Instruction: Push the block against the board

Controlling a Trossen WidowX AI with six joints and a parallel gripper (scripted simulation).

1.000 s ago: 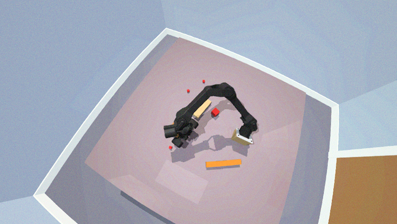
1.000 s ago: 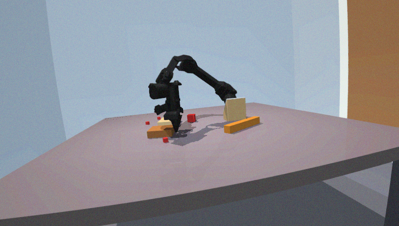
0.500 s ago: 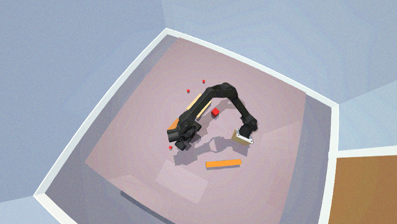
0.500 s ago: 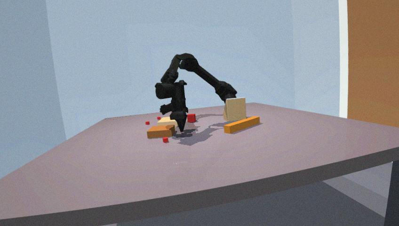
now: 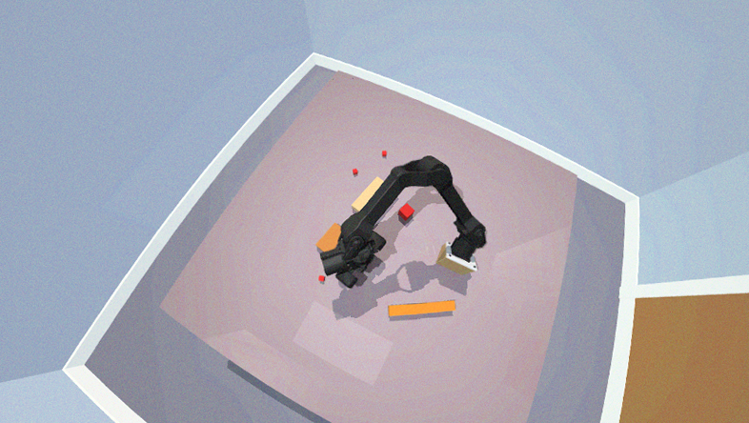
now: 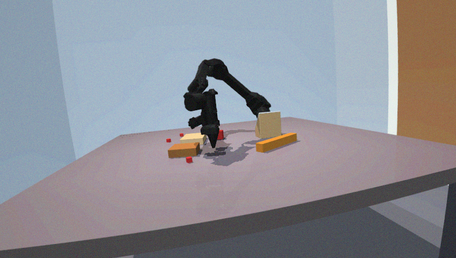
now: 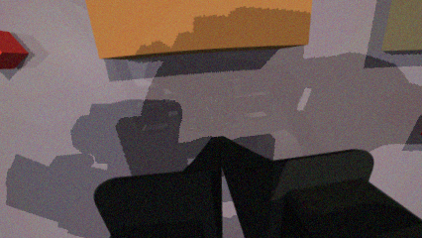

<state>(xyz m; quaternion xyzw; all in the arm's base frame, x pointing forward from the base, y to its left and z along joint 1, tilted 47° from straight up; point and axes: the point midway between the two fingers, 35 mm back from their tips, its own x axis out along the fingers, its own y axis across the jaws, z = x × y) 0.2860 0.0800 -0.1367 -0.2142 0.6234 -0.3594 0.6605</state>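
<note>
Right now my gripper tip is 11 cm short of the orange square block and 2 cm to the left of it. Also, from my gripper tip: long orange board (24 cm behind, 5 cm to the left); then cream rectangular block (6 cm ahead, 23 cm to the right); then red cube (6 cm behind, 24 cm to the right, 1 cm above).
</note>
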